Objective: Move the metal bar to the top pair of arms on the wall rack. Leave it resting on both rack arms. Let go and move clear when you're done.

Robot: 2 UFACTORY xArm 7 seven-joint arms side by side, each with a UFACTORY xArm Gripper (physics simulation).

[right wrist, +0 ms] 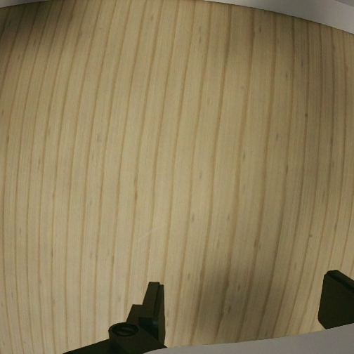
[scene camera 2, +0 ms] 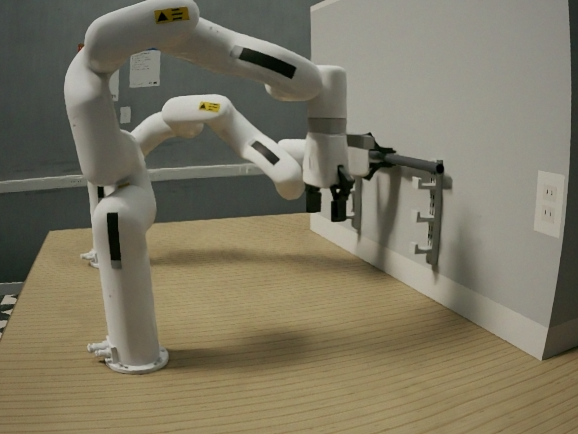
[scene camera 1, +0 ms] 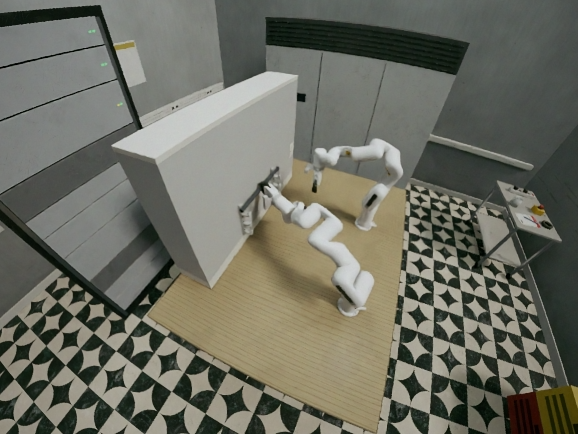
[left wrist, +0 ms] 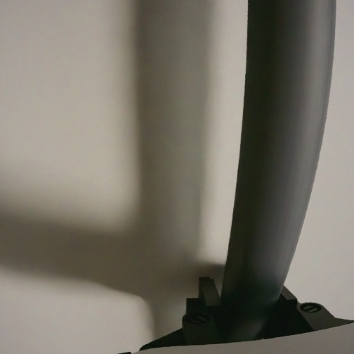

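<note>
The dark metal bar [scene camera 1: 251, 198] [scene camera 2: 415, 163] [left wrist: 285, 125] lies lengthwise along the wall at the top of the wall rack [scene camera 1: 246, 226] [scene camera 2: 437, 225]. In scene camera 2 its near end covers the top of the near upright, just above the top arm [scene camera 2: 424, 184]. I cannot tell whether the bar touches both top arms; the far one is hidden behind my grippers. My left gripper [scene camera 1: 265, 188] [scene camera 2: 382, 156] [left wrist: 233, 299] is shut on the bar near its middle. My right gripper [scene camera 1: 314, 187] [scene camera 2: 326, 205] [right wrist: 246, 304] is open and empty, fingers down, away from the wall.
The white partition wall [scene camera 1: 210, 165] [scene camera 2: 480, 125] carries the rack. In scene camera 2 the right arm stands in front of the left arm. The wooden platform [scene camera 1: 300, 350] [scene camera 2: 250, 390] [right wrist: 175, 150] lies below. A trolley stands at the right in scene camera 1.
</note>
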